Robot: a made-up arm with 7 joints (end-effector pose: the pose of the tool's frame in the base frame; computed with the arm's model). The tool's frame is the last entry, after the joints.
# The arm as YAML. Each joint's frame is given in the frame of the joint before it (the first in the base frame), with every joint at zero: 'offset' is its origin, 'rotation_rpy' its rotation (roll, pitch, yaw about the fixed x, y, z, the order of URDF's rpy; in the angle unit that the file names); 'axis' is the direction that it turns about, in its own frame. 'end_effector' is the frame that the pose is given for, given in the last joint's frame.
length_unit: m
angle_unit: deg
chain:
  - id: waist
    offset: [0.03, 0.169, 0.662]
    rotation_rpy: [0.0, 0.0, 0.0]
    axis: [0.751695, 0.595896, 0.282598]
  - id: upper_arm
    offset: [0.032, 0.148, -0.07]
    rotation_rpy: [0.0, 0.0, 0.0]
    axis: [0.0, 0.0, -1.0]
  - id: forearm
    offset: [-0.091, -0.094, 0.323]
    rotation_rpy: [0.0, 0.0, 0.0]
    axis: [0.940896, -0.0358, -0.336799]
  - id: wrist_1
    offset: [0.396, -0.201, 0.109]
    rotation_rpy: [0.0, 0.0, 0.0]
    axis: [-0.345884, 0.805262, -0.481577]
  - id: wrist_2
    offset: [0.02, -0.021, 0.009]
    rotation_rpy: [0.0, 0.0, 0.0]
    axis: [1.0, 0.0, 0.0]
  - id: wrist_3
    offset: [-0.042, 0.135, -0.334]
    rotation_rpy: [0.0, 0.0, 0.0]
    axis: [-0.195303, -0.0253, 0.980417]
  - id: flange
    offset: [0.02, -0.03, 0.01]
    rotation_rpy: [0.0, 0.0, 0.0]
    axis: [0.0, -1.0, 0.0]
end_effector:
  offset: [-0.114, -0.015, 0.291]
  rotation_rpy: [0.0, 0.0, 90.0]
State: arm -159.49 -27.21 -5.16 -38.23 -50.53 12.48 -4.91
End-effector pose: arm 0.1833 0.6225 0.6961 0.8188 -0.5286 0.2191 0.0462
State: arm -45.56 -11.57 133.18 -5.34 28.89 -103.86 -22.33
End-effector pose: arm 0.1306 0.1647 0.6592 0.9604 -0.2512 -0.0949 0.0746
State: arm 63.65 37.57 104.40 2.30 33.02 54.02 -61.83
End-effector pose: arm 0.0937 -0.1995 0.4101 0.6202 -0.5935 0.2541 0.4455
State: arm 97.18 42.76 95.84 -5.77 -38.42 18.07 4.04
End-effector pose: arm -0.0206 0.1234 0.6218 0.7413 0.0223 0.0651 0.6676
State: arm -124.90 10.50 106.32 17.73 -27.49 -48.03 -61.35
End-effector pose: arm 0.0370 0.0087 0.9304 0.1238 -0.4178 0.5396 0.7204
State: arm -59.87 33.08 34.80 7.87 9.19 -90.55 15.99
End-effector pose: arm -0.0852 0.3471 0.9741 0.0291 -0.5496 -0.3547 0.7558
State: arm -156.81 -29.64 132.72 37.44 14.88 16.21 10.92
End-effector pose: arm 0.0400 0.2786 0.7766 -0.3452 -0.3541 0.7126 0.4977
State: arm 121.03 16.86 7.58 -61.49 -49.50 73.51 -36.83
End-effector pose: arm 0.3360 0.4002 0.4506 0.2895 -0.0908 0.9481 0.0952
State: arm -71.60 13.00 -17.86 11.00 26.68 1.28 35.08
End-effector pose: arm -0.0544 0.4444 0.8055 -0.7017 -0.1315 0.3706 0.5941
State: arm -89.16 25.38 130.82 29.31 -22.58 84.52 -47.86
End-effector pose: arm 0.0160 0.3010 0.9036 -0.4567 -0.0097 0.8238 0.3357
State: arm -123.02 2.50 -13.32 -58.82 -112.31 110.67 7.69
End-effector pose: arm -0.0414 0.6625 0.8990 -0.2213 0.8109 -0.4680 0.2728
